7 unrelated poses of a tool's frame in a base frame.
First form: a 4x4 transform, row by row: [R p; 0 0 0 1], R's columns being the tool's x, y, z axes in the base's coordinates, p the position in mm. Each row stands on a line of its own.
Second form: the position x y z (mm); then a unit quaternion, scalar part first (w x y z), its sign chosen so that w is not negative. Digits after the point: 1 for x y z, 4 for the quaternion.
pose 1, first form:
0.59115 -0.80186 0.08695 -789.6
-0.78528 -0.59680 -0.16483 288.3
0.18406 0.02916 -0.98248 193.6
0 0 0 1
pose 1, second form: -789.6 288.3 193.6 0.0545 0.8903 -0.4457 0.0761
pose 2, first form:
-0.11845 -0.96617 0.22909 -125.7
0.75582 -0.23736 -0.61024 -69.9
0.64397 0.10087 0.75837 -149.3
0 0 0 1
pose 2, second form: -125.7 -69.9 -149.3 0.5921 0.3002 -0.1752 0.7270
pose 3, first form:
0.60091 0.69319 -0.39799 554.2
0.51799 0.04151 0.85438 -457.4
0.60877 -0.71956 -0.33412 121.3
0 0 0 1
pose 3, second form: 554.2 -457.4 121.3 0.5719 -0.6880 -0.4401 -0.0766
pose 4, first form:
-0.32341 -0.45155 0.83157 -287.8
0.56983 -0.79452 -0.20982 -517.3
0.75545 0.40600 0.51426 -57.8
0 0 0 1
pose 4, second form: -287.8 -517.3 -57.8 0.3148 0.4891 0.0605 0.8112
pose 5, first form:
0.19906 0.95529 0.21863 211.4
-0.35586 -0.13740 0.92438 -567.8
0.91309 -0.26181 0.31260 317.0
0 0 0 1
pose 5, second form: 211.4 -567.8 317.0 0.5861 -0.5059 -0.2962 -0.5592
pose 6, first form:
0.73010 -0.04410 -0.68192 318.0
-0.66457 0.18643 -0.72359 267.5
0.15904 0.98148 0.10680 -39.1
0 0 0 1
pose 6, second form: 318.0 267.5 -39.1 0.7112 0.5993 -0.2956 -0.2181
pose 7, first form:
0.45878 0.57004 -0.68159 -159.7
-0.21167 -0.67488 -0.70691 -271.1
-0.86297 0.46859 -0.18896 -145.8
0 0 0 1
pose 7, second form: -159.7 -271.1 -145.8 0.3857 0.7620 0.1176 -0.5067
